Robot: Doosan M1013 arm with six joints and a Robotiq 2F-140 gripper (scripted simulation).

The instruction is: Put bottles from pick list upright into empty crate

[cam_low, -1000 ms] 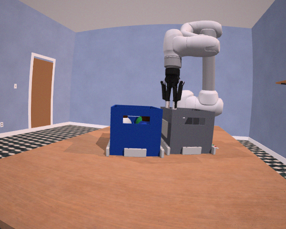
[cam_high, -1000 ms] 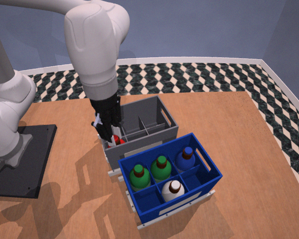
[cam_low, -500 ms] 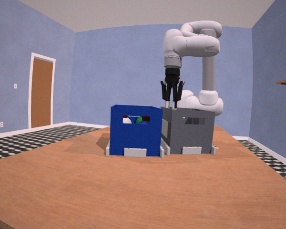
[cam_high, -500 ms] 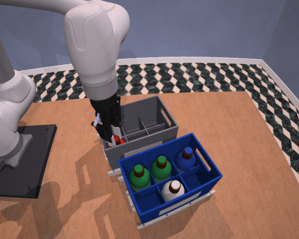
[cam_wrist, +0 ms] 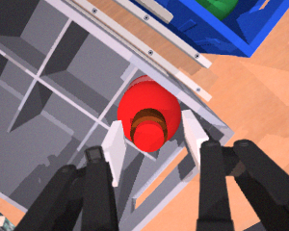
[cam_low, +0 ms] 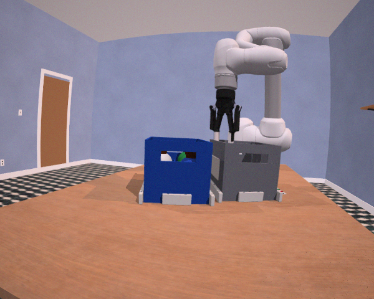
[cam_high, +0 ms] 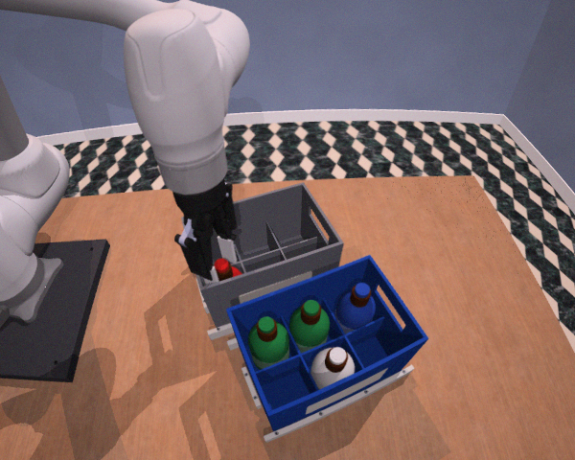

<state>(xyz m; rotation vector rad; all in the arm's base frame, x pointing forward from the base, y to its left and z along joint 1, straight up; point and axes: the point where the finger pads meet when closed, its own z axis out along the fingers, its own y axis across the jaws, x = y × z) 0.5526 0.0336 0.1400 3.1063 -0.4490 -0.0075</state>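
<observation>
My gripper is now 8 cm above the red bottle. Round my hand: blue crate: 20 cm ahead, 11 cm to the right, 9 cm below; then green bottle: 17 cm ahead, 8 cm below, 7 cm to the right; then grey crate: 9 cm below, 8 cm to the left, 6 cm ahead.
</observation>
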